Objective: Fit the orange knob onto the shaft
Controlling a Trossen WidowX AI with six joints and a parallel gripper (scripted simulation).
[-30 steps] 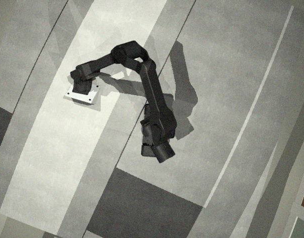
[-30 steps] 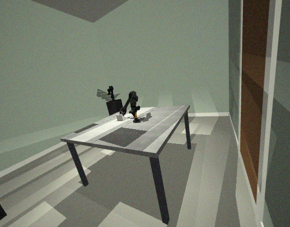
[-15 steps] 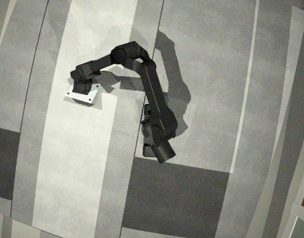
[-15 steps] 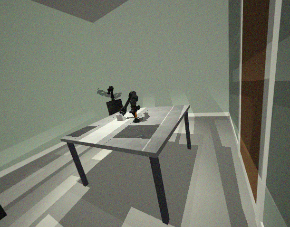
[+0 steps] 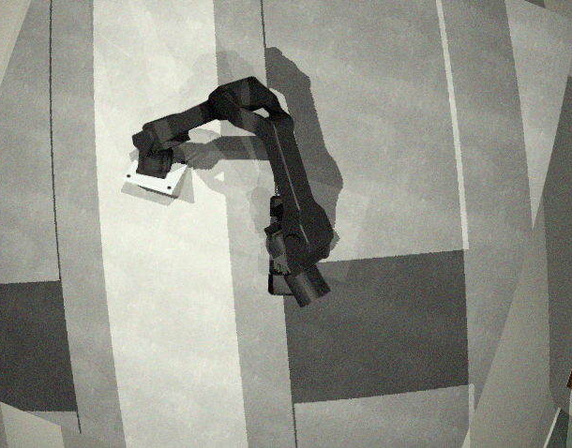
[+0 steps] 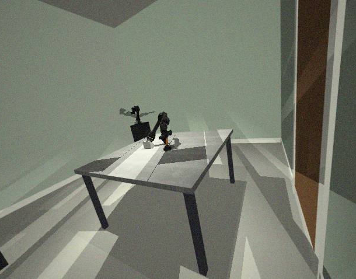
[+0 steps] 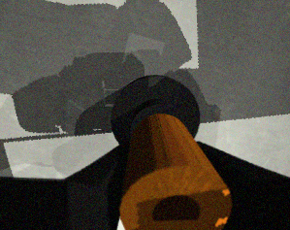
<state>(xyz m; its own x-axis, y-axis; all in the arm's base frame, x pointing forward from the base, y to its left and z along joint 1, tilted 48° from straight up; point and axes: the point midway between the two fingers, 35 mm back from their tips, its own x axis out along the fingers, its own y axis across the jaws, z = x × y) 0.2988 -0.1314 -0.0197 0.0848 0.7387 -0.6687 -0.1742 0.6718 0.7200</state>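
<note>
My gripper tip is now 20 mm below the orange knob. Also, from my gripper tip: dark pedestal: 40 mm below.
</note>
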